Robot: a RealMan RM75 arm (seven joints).
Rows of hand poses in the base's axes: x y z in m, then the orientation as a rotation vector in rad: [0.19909 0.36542 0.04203 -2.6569 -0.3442 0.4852]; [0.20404 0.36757 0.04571 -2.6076 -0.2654 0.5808]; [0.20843 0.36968 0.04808 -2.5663 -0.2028 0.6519]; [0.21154 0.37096 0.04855 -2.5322 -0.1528 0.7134]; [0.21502 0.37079 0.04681 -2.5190 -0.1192 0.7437]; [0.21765 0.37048 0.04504 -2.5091 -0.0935 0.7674]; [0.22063 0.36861 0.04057 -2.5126 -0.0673 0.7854]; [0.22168 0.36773 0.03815 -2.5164 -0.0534 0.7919]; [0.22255 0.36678 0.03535 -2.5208 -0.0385 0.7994]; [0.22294 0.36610 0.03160 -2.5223 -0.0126 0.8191]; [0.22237 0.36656 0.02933 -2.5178 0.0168 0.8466]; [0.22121 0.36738 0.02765 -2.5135 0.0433 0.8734]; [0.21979 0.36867 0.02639 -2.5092 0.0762 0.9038]
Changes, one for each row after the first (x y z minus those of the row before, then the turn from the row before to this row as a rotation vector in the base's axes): [0.00495 0.00215 0.00368 0.0204 0.0885 -0.0415]; [0.00439 0.00211 0.00237 0.0158 0.0683 -0.0339]; [0.00311 0.00128 0.00047 0.0101 0.0585 -0.0258]; [0.00348 -0.00017 -0.00174 -0.0006 0.0298 -0.0182]; [0.00263 -0.00031 -0.00177 -0.0012 0.0231 -0.0137]; [0.00298 -0.00187 -0.00447 -0.0127 0.0162 -0.0126]; [0.00105 -0.00088 -0.00242 -0.0079 0.0061 -0.0070]; [0.00087 -0.00095 -0.00280 -0.0089 0.0068 -0.0073]; [0.00039 -0.00068 -0.00375 -0.0117 0.0176 -0.0122]; [-0.00057 0.00046 -0.00227 -0.0092 0.0247 -0.0138]; [-0.00116 0.00082 -0.00168 -0.0089 0.0236 -0.0118]; [-0.00142 0.00129 -0.00126 -0.0119 0.0271 -0.0149]
